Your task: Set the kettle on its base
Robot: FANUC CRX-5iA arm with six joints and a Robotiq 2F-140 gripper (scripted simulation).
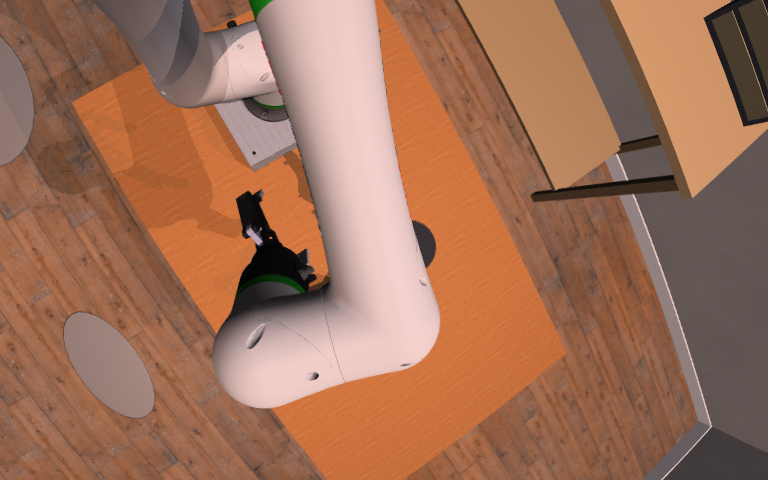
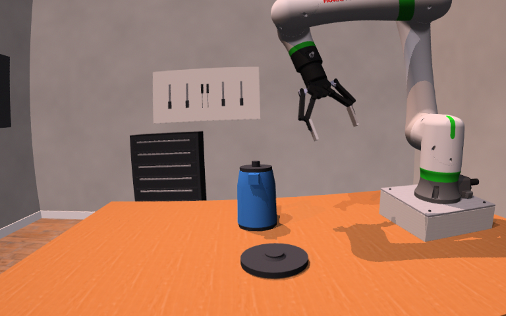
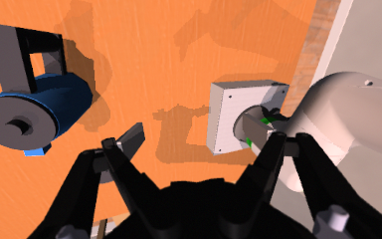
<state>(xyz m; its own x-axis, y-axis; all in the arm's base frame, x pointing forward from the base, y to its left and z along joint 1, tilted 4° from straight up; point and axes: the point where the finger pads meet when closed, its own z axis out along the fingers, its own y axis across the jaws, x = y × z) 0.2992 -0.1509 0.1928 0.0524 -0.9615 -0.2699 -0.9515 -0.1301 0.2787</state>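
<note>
Now: hand 250 mm short of the blue kettle, 190 mm above it and 20 mm to the left of it. From my hand the other things lie so: dark round base (280 mm to the left, 270 mm below, 230 mm ahead).
</note>
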